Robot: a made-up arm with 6 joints.
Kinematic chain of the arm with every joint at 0, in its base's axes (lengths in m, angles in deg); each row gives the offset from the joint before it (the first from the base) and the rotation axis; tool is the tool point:
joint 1: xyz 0 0 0.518 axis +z
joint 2: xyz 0 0 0 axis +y
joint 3: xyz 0 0 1.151 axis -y
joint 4: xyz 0 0 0 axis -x
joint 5: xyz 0.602 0 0 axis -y
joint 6: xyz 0 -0.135 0 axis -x
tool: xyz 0 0 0
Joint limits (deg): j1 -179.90..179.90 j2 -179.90..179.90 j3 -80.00..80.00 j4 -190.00..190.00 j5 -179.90..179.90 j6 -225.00..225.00
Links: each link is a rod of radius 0.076 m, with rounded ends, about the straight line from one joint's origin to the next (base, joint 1, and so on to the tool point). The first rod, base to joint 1, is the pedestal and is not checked.
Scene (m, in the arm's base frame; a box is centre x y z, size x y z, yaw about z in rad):
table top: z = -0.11
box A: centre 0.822 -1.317 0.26 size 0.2 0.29 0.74 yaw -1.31
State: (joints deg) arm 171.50 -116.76 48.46 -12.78 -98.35 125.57
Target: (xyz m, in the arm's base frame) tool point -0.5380 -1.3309 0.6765
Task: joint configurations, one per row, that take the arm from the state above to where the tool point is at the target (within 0.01 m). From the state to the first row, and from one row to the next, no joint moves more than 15 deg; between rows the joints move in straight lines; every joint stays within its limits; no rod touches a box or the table.
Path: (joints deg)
1: 157.30 -104.07 38.22 -21.87 -91.76 123.60
2: 143.10 -91.39 27.99 -30.95 -85.18 121.63
3: 128.90 -78.70 17.75 -40.04 -78.59 119.67
4: 114.70 -66.02 7.52 -49.13 -72.00 117.70
5: 101.77 -76.39 10.82 -42.42 -78.59 119.67
6: 88.85 -86.76 14.13 -35.72 -85.18 121.63
7: 75.92 -97.13 17.43 -29.01 -91.76 123.60
8: 63.00 -107.50 20.74 -22.31 -98.35 125.57

